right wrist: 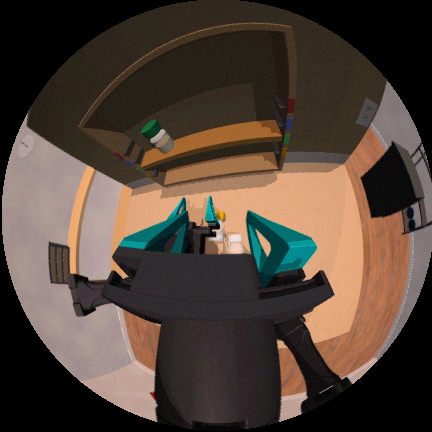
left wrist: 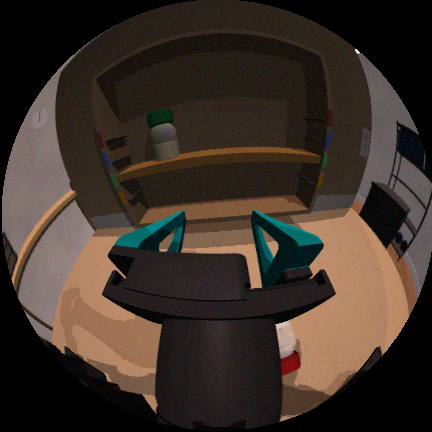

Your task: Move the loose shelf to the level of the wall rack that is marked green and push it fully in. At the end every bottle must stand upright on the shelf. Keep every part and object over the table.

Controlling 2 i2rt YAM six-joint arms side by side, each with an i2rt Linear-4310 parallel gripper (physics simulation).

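The loose shelf (left wrist: 240, 156) (right wrist: 215, 142) lies across the wall rack (left wrist: 225, 211) (right wrist: 291, 65), its ends beside the green marks (left wrist: 114, 180) (right wrist: 286, 139). I cannot tell its exact depth. A green-capped bottle (left wrist: 165, 137) (right wrist: 159, 137) stands upright on its left part. A yellow-capped bottle (right wrist: 220, 217) is on the table. A red-capped bottle (left wrist: 286, 342) has its cap toward the robot side; a pale bottle end (right wrist: 235, 241) shows in the right wrist view. My left gripper (left wrist: 218, 214) (right wrist: 196, 196) is open and empty, near the yellow-capped bottle. My right gripper is open and empty above the table.
The table (left wrist: 345, 280) (right wrist: 325, 225) extends in front of the rack. In the right wrist view, the left gripper is close beyond the right gripper's left finger. A black cabinet (left wrist: 384, 210) (right wrist: 390, 182) stands to the right, off the table.
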